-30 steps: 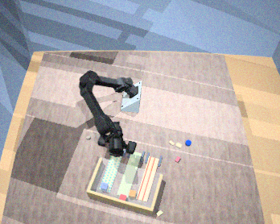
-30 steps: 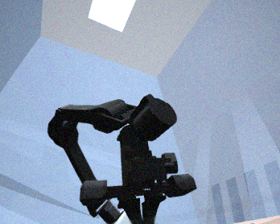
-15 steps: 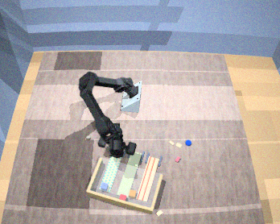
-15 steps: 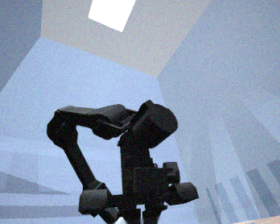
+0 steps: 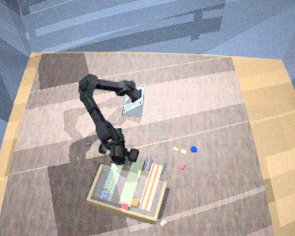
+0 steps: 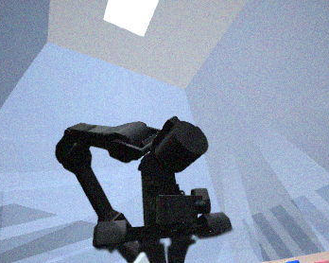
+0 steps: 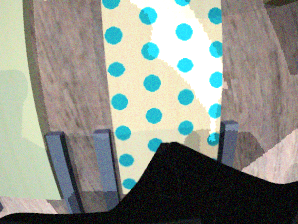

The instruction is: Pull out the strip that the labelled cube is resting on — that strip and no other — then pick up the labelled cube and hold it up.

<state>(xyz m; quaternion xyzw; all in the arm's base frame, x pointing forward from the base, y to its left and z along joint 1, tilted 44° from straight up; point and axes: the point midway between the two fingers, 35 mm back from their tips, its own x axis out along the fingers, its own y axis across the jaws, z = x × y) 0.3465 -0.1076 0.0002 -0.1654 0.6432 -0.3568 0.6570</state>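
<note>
Right now my gripper tip is 90 mm short of the dotted strip and 20 mm to the left of it. Also, from my gripper tip: grey piece (160 mm to the right, 90 mm behind); then red bit (310 mm to the left, 30 mm ahead); then white block (200 mm ahead, 60 mm to the right, 10 mm above).
</note>
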